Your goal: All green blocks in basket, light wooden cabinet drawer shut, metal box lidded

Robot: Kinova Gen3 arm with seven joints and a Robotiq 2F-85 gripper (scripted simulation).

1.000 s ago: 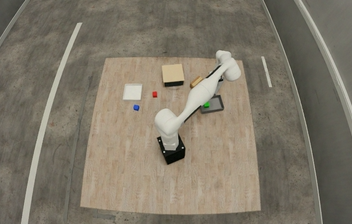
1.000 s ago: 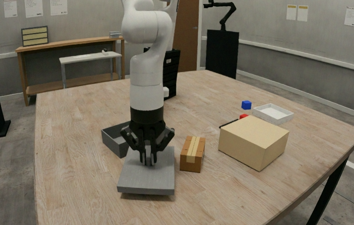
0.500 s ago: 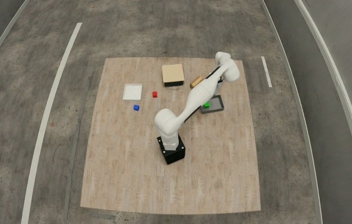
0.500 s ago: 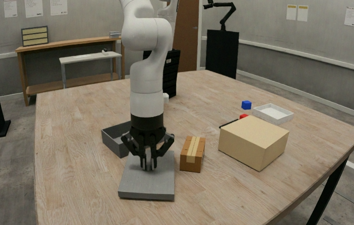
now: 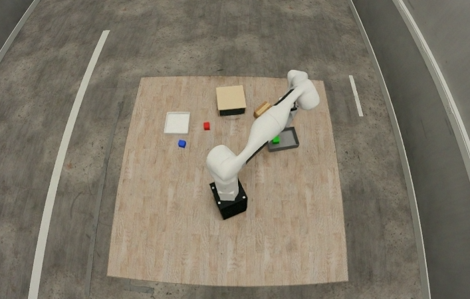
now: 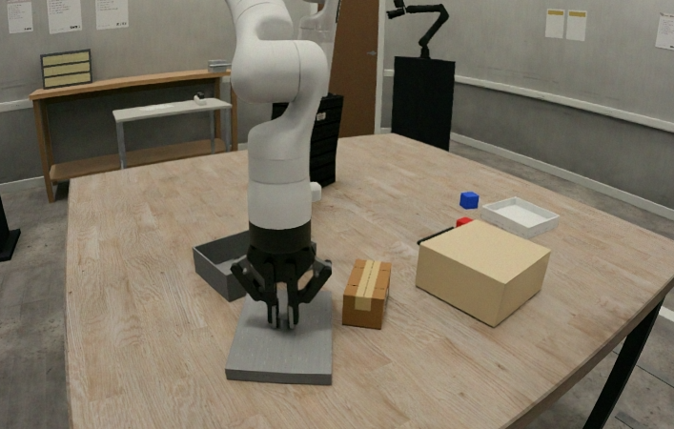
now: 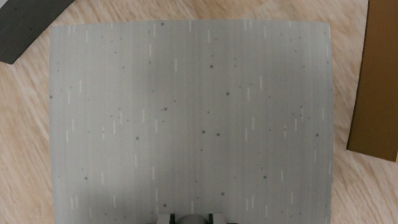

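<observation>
Now: hand 3 cm above the lid. From my hand the other things lie so: small cardboard box: 14 cm to the left, 1 cm below, 1 cm behind; then grey metal box: 20 cm behind, 3 cm to the left, 2 cm below; then drawer: 34 cm to the left, 2 cm ahead, 1 cm below.
</observation>
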